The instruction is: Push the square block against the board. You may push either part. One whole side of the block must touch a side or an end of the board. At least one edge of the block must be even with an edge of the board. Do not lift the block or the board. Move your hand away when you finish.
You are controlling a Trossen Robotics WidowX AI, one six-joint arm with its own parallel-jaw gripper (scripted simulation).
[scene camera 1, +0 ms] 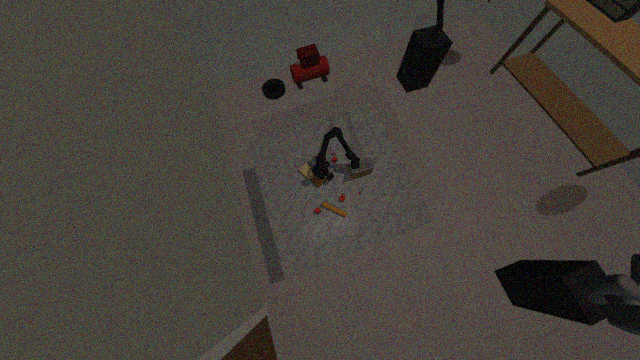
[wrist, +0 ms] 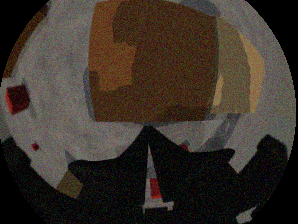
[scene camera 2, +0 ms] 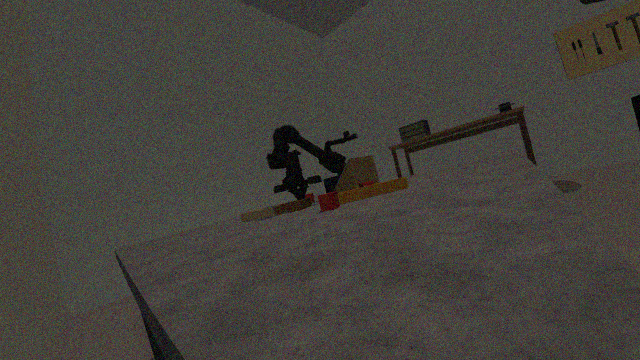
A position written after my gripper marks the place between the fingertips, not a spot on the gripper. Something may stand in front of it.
Observation:
My gripper [scene camera 2: 302, 205] is shut, holding nothing. Further things: a tan board [wrist: 238, 74], a brown square block [wrist: 142, 68] and a yellow bar [scene camera 2: 401, 183].
My gripper also shows in the wrist view [wrist: 147, 129].

